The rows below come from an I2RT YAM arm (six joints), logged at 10 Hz.
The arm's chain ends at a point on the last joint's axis. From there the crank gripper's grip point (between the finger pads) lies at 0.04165 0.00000 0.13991 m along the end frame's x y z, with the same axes.
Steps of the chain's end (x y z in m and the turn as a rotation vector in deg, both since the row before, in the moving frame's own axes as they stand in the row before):
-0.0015 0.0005 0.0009 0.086 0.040 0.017
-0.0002 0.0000 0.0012 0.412 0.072 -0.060
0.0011 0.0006 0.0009 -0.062 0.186 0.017
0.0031 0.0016 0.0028 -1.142 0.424 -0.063
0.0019 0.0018 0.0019 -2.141 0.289 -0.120
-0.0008 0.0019 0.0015 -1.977 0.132 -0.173
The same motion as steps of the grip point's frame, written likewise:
-0.0014 0.0003 0.0009 0.086 0.040 0.017
0.0000 -0.0010 0.0011 0.412 0.072 -0.060
0.0016 0.0008 0.0008 -0.062 0.186 0.017
0.0041 0.0043 0.0025 -1.142 0.424 -0.063
0.0026 0.0069 0.0016 -2.141 0.289 -0.120
-0.0005 0.0066 0.0013 -1.977 0.132 -0.173

